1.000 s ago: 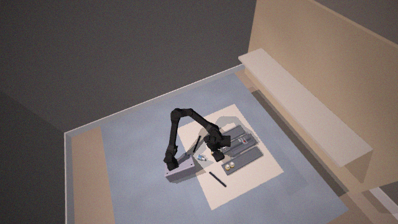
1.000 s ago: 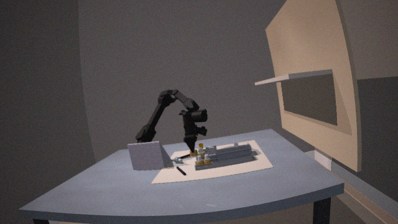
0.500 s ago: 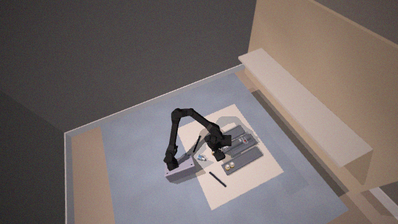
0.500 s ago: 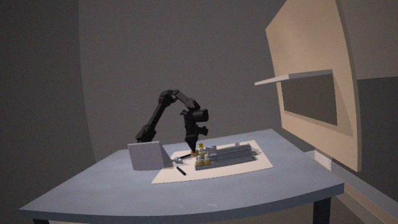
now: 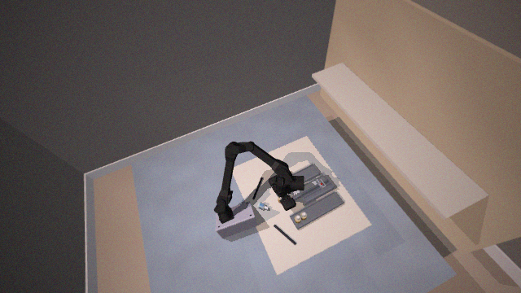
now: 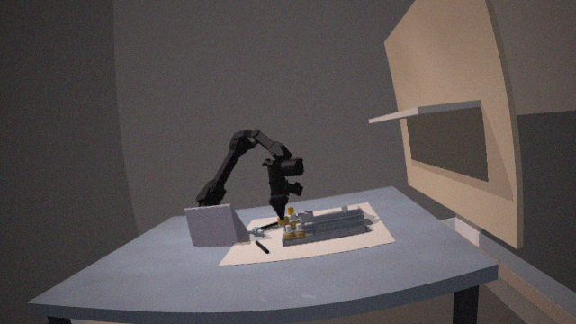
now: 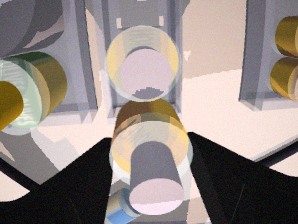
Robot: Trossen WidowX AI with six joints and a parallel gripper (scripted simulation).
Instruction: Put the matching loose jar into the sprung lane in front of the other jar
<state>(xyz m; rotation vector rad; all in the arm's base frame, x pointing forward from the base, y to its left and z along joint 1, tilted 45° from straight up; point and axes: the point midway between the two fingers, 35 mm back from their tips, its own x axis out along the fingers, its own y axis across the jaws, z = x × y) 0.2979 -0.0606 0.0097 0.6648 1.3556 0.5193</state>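
My gripper tip is now 9 cm short of the cream mat, 6 cm above it and 1 cm to the right of it. Round my gripper tip: red mark 22 cm ahead, 4 cm to the right, 1 cm above; sprung lane 17 cm ahead, 4 cm below, 3 cm to the right.
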